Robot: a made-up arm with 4 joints.
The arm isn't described. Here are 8 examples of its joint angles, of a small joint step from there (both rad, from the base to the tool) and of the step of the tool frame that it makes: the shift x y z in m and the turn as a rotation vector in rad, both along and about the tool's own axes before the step.
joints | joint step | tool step
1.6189 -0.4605 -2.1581 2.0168 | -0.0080 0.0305 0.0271 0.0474 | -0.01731 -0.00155 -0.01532 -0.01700 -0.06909 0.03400
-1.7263 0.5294 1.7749 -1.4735 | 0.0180 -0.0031 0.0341 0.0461 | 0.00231 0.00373 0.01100 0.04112 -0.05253 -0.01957
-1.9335 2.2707 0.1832 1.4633 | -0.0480 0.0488 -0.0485 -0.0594 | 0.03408 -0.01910 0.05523 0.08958 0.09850 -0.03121
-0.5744 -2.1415 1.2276 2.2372 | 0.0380 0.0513 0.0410 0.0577 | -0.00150 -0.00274 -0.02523 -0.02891 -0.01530 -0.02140
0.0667 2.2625 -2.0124 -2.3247 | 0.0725 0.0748 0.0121 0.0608 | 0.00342 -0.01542 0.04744 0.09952 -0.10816 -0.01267
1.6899 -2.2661 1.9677 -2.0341 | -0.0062 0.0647 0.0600 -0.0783 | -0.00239 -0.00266 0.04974 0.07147 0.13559 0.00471
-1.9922 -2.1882 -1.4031 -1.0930 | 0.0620 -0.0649 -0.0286 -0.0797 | 0.01738 0.00130 -0.04724 -0.09059 0.13804 -0.00951
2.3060 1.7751 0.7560 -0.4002 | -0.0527 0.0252 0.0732 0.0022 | 0.01361 -0.01904 0.01866 0.01730 0.02370 -0.01629
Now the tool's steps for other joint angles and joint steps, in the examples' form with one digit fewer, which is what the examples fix.
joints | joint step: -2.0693 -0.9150 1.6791 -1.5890 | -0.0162 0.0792 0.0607 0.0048
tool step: 0.0012 -0.0056 0.0469 0.0731 0.0751 0.0005
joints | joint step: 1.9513 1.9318 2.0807 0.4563 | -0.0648 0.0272 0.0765 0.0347
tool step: 0.0250 0.0041 -0.0229 -0.0380 -0.0238 0.0013
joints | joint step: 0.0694 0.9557 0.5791 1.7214 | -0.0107 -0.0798 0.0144 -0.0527
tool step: -0.0378 -0.0050 0.0072 0.0019 0.0031 0.0631
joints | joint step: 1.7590 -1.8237 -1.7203 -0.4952 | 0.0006 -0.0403 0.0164 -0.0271
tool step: 0.0127 0.0000 0.0114 0.0125 0.0670 -0.0111
